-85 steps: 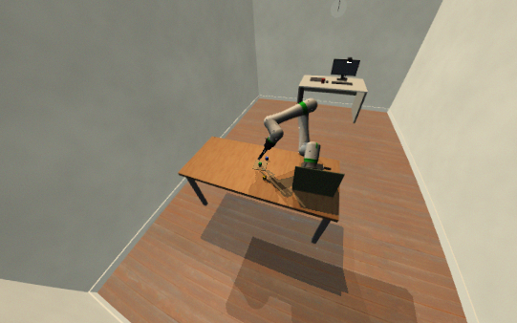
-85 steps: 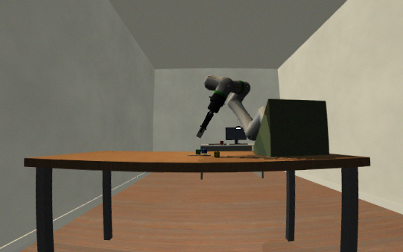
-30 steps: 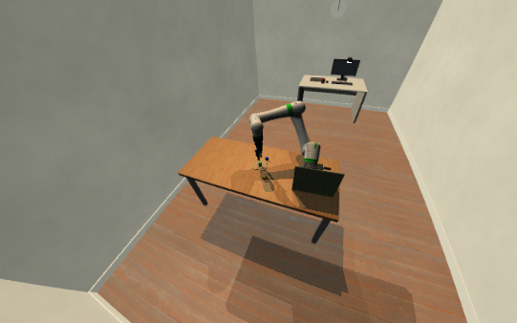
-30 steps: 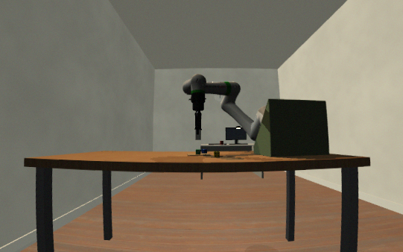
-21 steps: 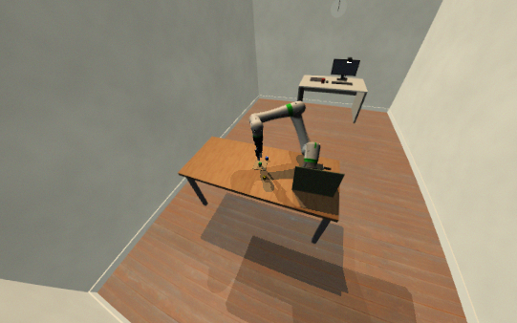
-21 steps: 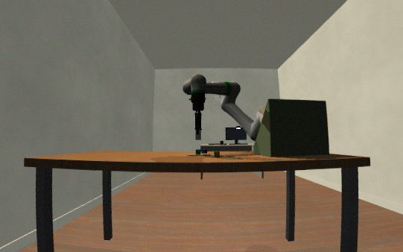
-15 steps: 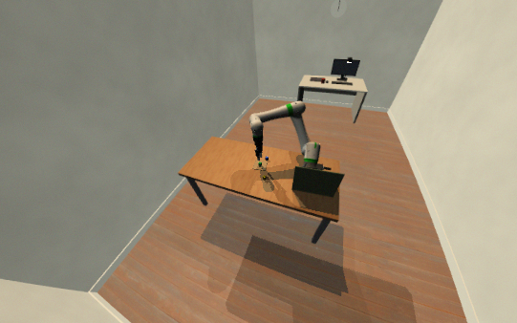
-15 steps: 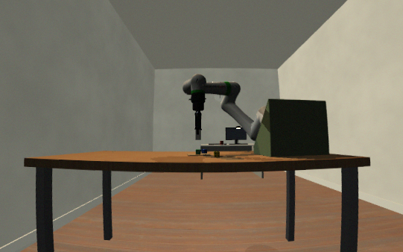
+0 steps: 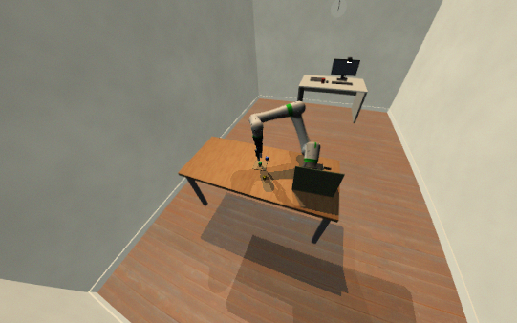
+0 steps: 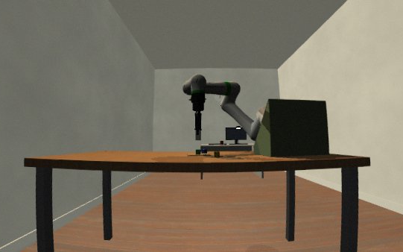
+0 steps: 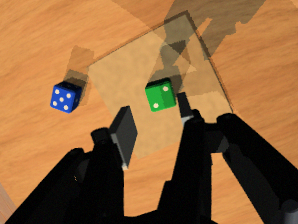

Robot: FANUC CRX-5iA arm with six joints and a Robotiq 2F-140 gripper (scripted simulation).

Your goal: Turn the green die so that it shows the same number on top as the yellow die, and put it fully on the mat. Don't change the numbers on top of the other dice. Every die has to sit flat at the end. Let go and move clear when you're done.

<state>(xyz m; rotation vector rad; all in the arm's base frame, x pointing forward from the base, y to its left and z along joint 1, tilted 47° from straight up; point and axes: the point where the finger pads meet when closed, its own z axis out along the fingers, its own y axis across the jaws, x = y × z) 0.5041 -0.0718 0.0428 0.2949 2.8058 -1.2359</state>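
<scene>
Now: hand 11 cm above the green die. Round my hand: blue die: 11 cm to the right, 11 cm below, 5 cm behind; then yellow die: 17 cm to the left, 11 cm below, 9 cm behind; then pale mat: 12 cm below.
</scene>
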